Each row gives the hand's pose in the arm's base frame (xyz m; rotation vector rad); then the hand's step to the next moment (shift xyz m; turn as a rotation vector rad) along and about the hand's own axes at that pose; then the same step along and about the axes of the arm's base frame.
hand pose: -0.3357 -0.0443 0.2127 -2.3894 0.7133 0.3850
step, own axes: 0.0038 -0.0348 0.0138 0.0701 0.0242 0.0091
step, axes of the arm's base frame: 0.0217 0.0305 0.0041 0.0422 -0.0384 -0.0483
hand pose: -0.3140 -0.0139 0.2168 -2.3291 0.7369 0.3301
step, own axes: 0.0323 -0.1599 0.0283 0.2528 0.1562 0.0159
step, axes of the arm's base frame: 0.1188 0.1045 0.0487 0.1123 -0.1923 -0.1974
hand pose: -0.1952 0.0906 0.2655 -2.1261 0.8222 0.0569
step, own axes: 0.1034 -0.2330 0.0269 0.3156 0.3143 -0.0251
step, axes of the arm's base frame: 0.2212 0.0657 0.1116 0.0612 -0.3246 -0.2998
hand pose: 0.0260 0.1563 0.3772 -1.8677 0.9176 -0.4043
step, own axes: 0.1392 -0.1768 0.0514 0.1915 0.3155 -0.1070
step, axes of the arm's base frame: 0.1978 -0.0294 0.1153 -0.0724 -0.2840 -0.2486
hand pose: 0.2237 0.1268 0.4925 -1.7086 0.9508 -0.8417
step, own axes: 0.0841 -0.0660 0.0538 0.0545 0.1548 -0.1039
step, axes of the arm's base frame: 0.0989 -0.0374 0.0561 -0.0979 -0.1256 -0.1112
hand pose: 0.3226 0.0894 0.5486 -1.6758 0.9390 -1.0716
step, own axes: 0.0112 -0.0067 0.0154 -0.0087 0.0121 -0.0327
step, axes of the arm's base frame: 0.0190 -0.0038 0.0058 -0.0350 -0.0050 -0.0067
